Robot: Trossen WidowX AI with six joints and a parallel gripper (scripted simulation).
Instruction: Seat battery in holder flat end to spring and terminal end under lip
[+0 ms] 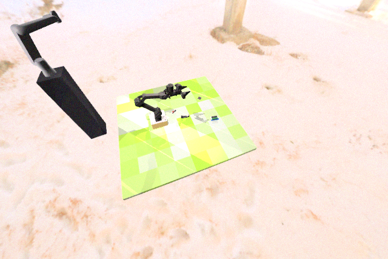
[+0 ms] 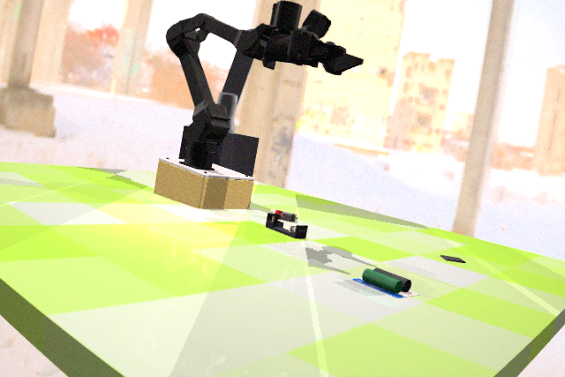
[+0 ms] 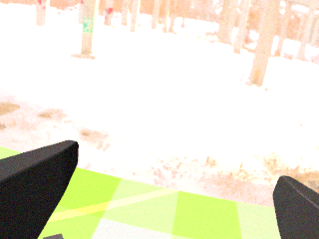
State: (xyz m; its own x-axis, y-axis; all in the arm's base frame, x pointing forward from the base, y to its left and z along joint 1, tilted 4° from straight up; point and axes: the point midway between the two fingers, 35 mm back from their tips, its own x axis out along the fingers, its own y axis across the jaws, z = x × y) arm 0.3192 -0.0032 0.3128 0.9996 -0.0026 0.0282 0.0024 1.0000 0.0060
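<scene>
The battery is 17 cm behind my gripper tip, 10 cm to the left of it and 37 cm below it. From my gripper tip the other things lie so: black flat piece: 22 cm ahead, 19 cm to the left, 37 cm below.
</scene>
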